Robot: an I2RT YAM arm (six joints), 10 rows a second.
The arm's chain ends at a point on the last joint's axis. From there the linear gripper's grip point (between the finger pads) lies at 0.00 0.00 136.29 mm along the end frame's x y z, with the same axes.
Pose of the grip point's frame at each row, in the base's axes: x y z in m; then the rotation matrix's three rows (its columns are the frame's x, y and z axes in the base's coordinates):
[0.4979 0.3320 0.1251], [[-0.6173 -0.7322 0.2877], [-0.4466 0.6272 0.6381], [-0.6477 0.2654 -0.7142]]
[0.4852 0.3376 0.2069], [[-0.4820 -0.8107 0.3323], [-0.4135 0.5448 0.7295], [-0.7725 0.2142 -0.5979]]
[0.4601 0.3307 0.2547], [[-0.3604 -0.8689 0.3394], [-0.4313 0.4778 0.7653], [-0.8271 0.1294 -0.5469]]
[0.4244 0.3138 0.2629], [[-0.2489 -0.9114 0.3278], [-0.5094 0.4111 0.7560], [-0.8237 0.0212 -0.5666]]
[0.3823 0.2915 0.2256], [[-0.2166 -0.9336 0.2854], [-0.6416 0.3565 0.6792], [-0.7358 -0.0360 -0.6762]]
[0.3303 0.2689 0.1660], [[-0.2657 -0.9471 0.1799], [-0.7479 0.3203 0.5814], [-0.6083 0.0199 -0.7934]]
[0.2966 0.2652 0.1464], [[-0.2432 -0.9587 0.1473], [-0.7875 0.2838 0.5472], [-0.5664 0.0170 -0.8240]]
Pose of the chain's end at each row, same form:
[0.4587 0.2450 0.2224], [[-0.6173 -0.7322 0.2877], [-0.4466 0.6272 0.6381], [-0.6477 0.2654 -0.7142]]
[0.4399 0.2382 0.2884], [[-0.4820 -0.8107 0.3323], [-0.4135 0.5448 0.7295], [-0.7725 0.2142 -0.5979]]
[0.4138 0.2264 0.3292], [[-0.3604 -0.8689 0.3394], [-0.4313 0.4778 0.7653], [-0.8271 0.1294 -0.5469]]
[0.3797 0.2108 0.3401], [[-0.2489 -0.9114 0.3278], [-0.5094 0.4111 0.7560], [-0.8237 0.0212 -0.5666]]
[0.3434 0.1989 0.3178], [[-0.2166 -0.9336 0.2854], [-0.6416 0.3565 0.6792], [-0.7358 -0.0360 -0.6762]]
[0.3058 0.1897 0.2741], [[-0.2657 -0.9471 0.1799], [-0.7479 0.3203 0.5814], [-0.6083 0.0199 -0.7934]]
[0.2765 0.1906 0.2587], [[-0.2432 -0.9587 0.1473], [-0.7875 0.2838 0.5472], [-0.5664 0.0170 -0.8240]]

